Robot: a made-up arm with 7 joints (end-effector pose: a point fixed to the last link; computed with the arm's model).
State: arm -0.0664 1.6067 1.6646 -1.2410 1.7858 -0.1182 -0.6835
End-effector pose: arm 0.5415 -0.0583 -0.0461 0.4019 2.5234 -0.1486
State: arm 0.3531 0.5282 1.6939 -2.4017 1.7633 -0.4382 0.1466
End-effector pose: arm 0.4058 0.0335 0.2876 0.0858 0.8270 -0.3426
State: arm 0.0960 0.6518 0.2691 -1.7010 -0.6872 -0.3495 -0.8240
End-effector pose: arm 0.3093 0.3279 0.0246 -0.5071 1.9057 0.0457
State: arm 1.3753 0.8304 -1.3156 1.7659 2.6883 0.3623 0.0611
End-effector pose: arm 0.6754 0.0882 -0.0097 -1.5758 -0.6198 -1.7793
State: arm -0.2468 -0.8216 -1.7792 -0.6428 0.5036 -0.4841 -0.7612
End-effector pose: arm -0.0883 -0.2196 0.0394 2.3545 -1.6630 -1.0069
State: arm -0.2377 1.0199 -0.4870 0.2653 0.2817 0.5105 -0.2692
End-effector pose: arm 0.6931 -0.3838 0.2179 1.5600 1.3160 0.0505
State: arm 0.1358 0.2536 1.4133 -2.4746 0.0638 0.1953 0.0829
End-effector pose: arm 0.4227 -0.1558 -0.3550 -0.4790 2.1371 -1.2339
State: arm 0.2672 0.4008 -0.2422 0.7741 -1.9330 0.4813 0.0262
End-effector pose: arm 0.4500 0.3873 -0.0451 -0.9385 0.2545 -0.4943
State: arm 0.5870 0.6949 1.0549 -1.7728 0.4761 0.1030 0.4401
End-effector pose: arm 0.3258 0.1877 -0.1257 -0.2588 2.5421 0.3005
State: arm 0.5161 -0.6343 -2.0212 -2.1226 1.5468 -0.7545 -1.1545
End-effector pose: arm 0.0405 -0.1418 -0.2984 -1.0337 -1.1056 0.9402
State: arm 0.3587 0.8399 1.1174 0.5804 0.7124 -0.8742 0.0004
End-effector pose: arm 0.3388 -0.4648 0.2114 1.4502 0.2395 2.2409
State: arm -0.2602 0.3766 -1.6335 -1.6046 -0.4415 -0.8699 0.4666
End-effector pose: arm 0.3527 -0.5936 0.2152 1.9093 0.3565 -0.1782
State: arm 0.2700 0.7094 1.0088 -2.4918 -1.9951 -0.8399 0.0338
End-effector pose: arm -0.0306 0.0809 0.3898 0.8419 -1.5711 -1.5172
